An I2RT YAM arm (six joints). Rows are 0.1 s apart.
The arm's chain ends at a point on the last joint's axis. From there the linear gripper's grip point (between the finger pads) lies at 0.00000 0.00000 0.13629 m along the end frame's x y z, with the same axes.
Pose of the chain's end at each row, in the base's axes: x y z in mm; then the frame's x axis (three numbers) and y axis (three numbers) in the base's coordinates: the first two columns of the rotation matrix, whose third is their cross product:
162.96, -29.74, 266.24, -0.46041, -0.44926, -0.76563, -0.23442, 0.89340, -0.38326
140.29, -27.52, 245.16, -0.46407, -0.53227, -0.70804, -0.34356, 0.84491, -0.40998
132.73, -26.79, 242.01, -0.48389, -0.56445, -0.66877, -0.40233, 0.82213, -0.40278
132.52, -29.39, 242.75, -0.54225, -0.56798, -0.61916, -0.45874, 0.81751, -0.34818
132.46, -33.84, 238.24, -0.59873, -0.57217, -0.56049, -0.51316, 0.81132, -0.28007
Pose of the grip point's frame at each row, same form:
279.65, -29.33, 195.83, -0.46041, -0.44926, -0.76563, -0.23442, 0.89340, -0.38326
251.56, -20.30, 166.80, -0.46407, -0.53227, -0.70804, -0.34356, 0.84491, -0.40998
238.65, -16.68, 156.84, -0.48389, -0.56445, -0.66877, -0.40233, 0.82213, -0.40278
228.46, -16.41, 146.82, -0.54225, -0.56798, -0.61916, -0.45874, 0.81751, -0.34818
216.28, -17.49, 132.02, -0.59873, -0.57217, -0.56049, -0.51316, 0.81132, -0.28007

